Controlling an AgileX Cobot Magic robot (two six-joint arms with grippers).
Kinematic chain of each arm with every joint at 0, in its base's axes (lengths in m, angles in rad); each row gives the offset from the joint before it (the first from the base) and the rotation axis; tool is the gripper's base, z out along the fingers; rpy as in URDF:
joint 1: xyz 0 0 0.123 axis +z
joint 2: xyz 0 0 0 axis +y
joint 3: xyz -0.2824 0 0.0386 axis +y
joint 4: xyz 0.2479 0 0.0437 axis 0.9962 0 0.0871
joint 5: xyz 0 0 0 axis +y
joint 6: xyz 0.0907 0 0.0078 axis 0.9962 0 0.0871
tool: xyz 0 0 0 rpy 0 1.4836 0
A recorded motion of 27 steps. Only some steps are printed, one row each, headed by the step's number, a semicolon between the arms.
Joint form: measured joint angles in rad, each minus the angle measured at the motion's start. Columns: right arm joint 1, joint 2, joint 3, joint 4, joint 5, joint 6; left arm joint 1, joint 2, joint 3, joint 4, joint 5, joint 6.
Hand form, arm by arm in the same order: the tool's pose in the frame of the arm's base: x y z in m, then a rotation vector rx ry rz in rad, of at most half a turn. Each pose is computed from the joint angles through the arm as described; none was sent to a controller.
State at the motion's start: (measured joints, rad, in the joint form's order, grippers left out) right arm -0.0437 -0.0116 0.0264 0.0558 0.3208 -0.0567; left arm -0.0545 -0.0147 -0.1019 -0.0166 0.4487 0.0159
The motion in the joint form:
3: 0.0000 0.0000 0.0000 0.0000 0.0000 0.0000; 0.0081 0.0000 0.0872 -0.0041 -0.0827 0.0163
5: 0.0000 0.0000 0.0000 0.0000 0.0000 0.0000; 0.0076 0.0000 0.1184 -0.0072 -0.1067 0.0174
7: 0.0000 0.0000 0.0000 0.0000 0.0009 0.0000; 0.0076 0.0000 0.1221 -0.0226 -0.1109 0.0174
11: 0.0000 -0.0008 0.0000 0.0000 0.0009 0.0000; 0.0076 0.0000 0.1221 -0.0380 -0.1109 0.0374
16: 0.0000 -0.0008 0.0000 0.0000 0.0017 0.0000; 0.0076 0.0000 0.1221 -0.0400 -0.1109 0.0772
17: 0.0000 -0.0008 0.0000 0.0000 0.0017 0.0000; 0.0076 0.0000 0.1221 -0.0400 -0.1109 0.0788
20: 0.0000 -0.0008 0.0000 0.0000 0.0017 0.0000; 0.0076 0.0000 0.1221 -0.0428 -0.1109 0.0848
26: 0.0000 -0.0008 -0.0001 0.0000 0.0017 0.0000; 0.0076 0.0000 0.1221 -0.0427 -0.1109 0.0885
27: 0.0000 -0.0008 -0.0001 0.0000 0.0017 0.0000; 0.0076 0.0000 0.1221 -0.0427 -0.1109 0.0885
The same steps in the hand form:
3: 0.0539 -0.0007 0.1759 0.0239 1.8186 -0.0176; 0.0517 -0.0031 0.1858 0.0592 1.8193 -0.0305
5: 0.0539 -0.0007 0.1759 0.0239 1.8186 -0.0176; 0.0530 -0.0032 0.1775 0.0584 1.8265 -0.0327
7: 0.0539 -0.0007 0.1758 0.0239 1.8195 -0.0175; 0.0531 -0.0037 0.1766 0.0486 1.8262 -0.0475
11: 0.0539 -0.0007 0.1759 0.0238 1.8187 -0.0176; 0.0531 -0.0041 0.1766 0.0572 1.8258 -0.0483
16: 0.0538 -0.0007 0.1758 0.0238 1.8195 -0.0175; 0.0531 -0.0042 0.1766 0.0923 1.8241 -0.0222
17: 0.0538 -0.0007 0.1758 0.0238 1.8195 -0.0175; 0.0531 -0.0042 0.1766 0.0937 1.8240 -0.0211
20: 0.0538 -0.0007 0.1758 0.0238 1.8195 -0.0175; 0.0531 -0.0043 0.1766 0.0974 1.8237 -0.0196
26: 0.0538 -0.0007 0.1758 0.0238 1.8194 -0.0175; 0.0531 -0.0043 0.1766 0.1009 1.8235 -0.0168
27: 0.0538 -0.0007 0.1758 0.0238 1.8194 -0.0175; 0.0531 -0.0043 0.1766 0.1009 1.8235 -0.0168

